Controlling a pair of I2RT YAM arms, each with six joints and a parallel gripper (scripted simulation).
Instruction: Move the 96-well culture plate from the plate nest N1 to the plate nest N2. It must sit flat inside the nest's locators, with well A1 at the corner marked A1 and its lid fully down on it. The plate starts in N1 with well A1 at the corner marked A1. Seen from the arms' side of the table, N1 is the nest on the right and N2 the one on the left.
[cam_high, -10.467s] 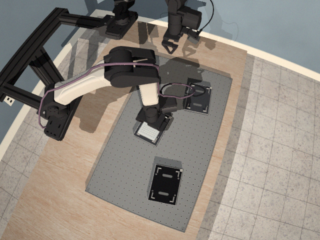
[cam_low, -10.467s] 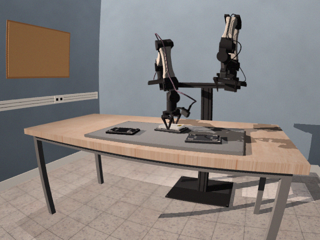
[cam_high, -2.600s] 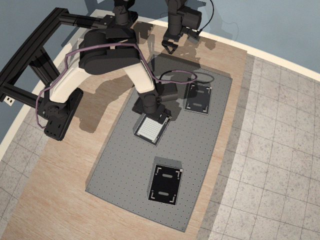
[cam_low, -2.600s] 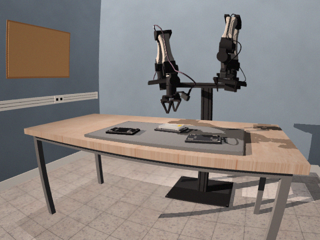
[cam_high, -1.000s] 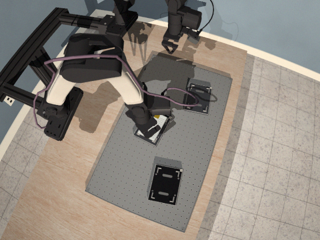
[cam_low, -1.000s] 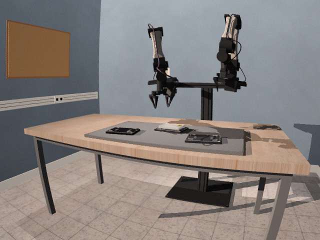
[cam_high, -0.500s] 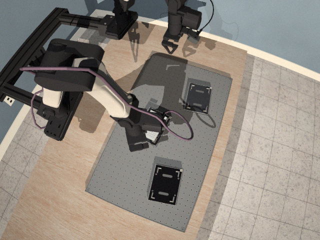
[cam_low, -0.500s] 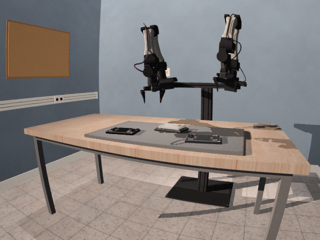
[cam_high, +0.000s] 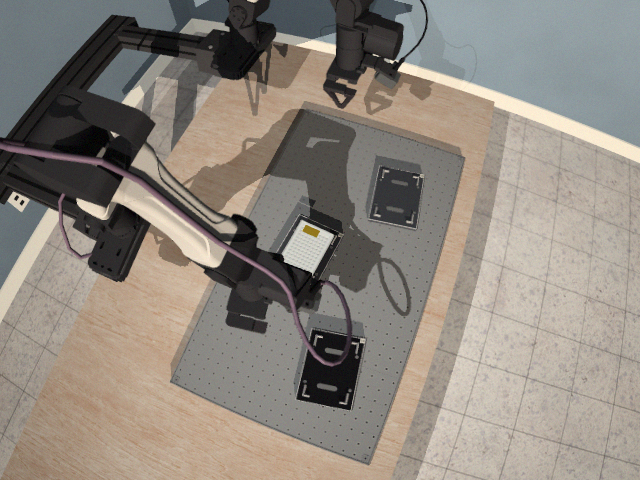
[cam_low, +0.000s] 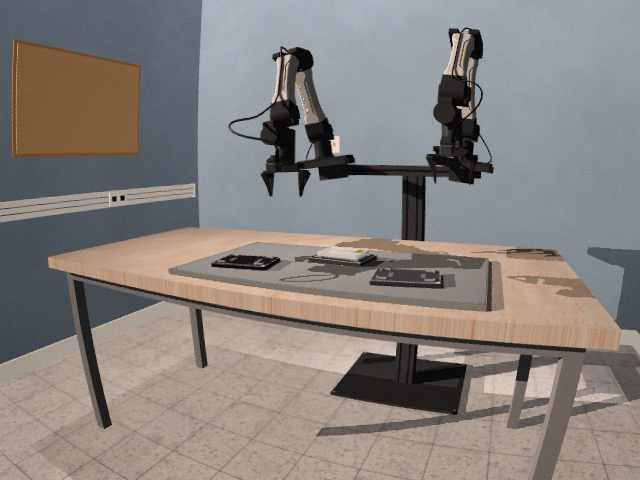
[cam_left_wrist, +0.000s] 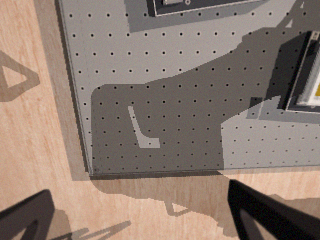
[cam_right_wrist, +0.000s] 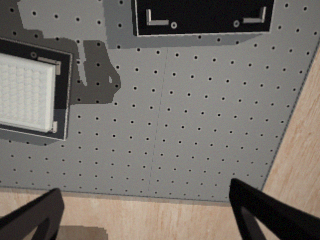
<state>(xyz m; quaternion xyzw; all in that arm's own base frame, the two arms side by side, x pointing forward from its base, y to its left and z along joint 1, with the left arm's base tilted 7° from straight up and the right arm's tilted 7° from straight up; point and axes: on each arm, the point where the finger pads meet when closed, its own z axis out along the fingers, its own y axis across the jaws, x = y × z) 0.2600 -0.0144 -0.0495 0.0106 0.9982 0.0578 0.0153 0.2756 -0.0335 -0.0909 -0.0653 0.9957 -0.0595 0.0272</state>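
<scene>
The 96-well plate is 10 mm ahead of my left hand, 310 mm to the right of it and 220 mm below it. The rest, counted from my left hand: perforated board: 80 mm ahead, 300 mm to the right, 240 mm below; then A1 mark: 80 mm ahead, 240 mm to the right, 220 mm below.
</scene>
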